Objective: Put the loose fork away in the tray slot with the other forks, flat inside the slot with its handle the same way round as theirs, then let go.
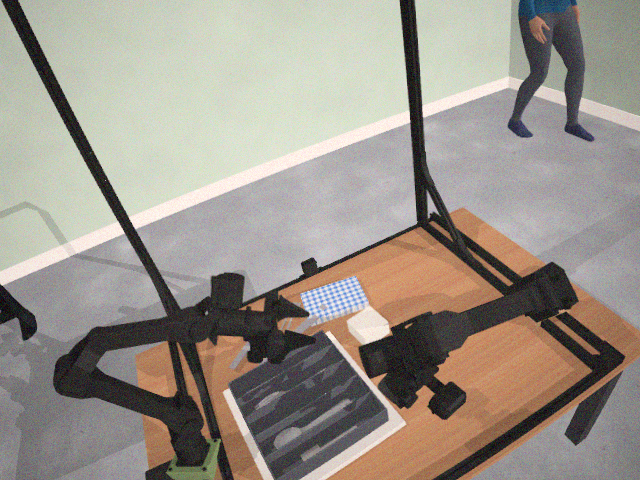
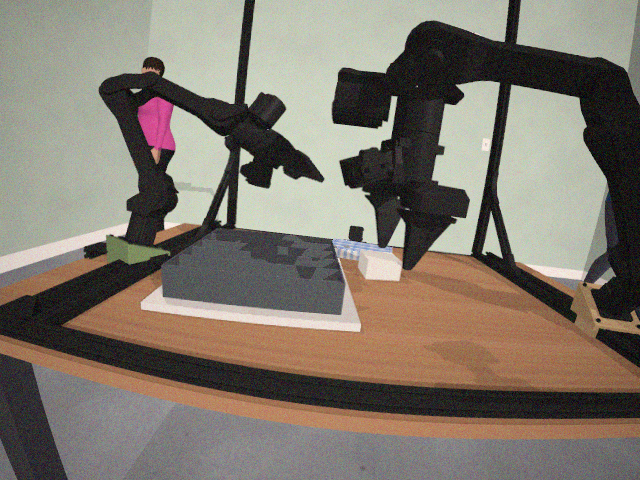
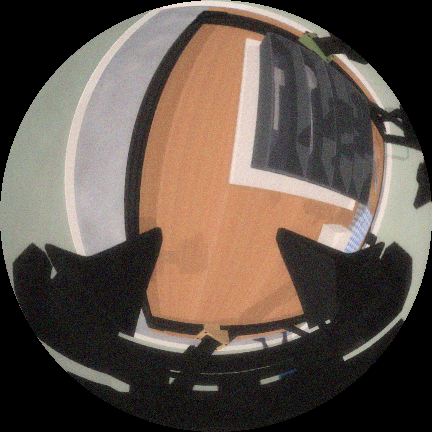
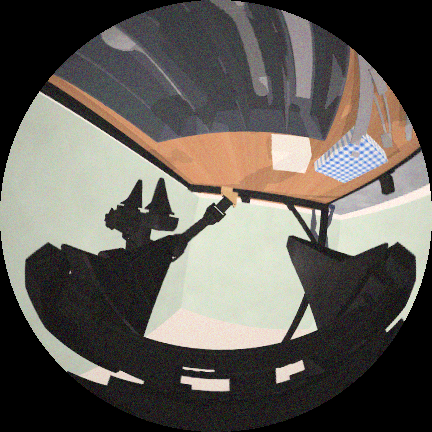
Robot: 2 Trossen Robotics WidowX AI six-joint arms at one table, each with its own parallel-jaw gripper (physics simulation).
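The dark tray [image 1: 386,413] [image 2: 248,291] [image 3: 259,150] [image 4: 240,121] holds several grey utensils in its slots, among them a spoon [image 1: 286,437]. I cannot make out which slot holds the forks. A long grey utensil [image 4: 366,95] [image 1: 308,323] lies beyond the tray, its end over the checked cloth, with thin grey pieces beside it. I cannot tell which is the loose fork. My left gripper [image 2: 395,256] [image 3: 220,233] [image 4: 149,178] is open and empty, above the table beside the tray. My right gripper [image 1: 311,327] [image 4: 232,241] is open and empty, high above the tray's far side.
A white block [image 1: 368,325] [image 2: 379,265] [image 3: 334,235] [image 4: 291,153] stands beside a blue checked cloth piece [image 1: 336,298] [image 3: 359,229] [image 4: 351,158] behind the tray. A white board [image 2: 248,317] [image 3: 241,172] lies under the tray. Black frame rails and posts [image 1: 415,103] edge the table.
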